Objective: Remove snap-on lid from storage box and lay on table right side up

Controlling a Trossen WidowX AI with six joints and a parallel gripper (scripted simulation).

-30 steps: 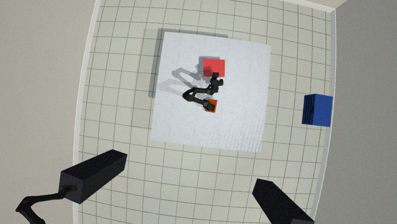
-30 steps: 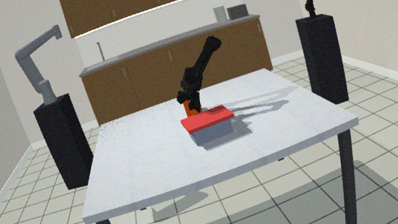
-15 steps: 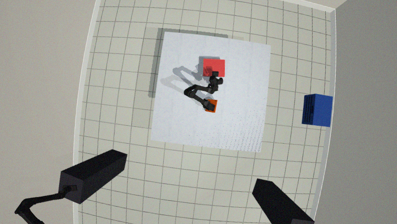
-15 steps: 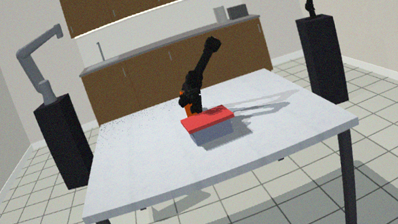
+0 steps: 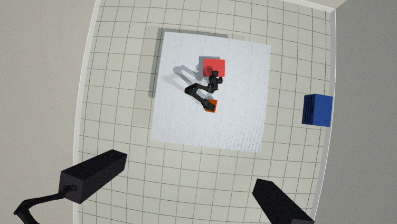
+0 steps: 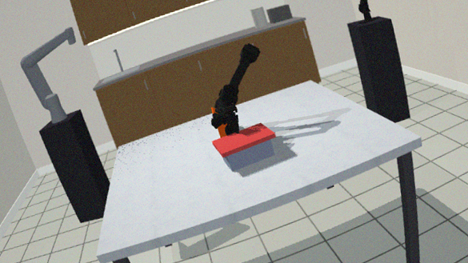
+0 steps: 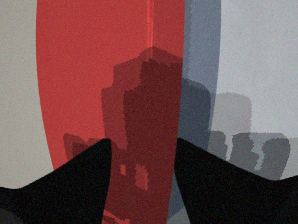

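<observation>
Right now the red lid is 7 cm ahead of my gripper tip, 2 cm to the left of it and 1 cm above it. The rest, counted from my gripper tip: grey storage box (7 cm ahead, 4 cm below, 2 cm to the left).
</observation>
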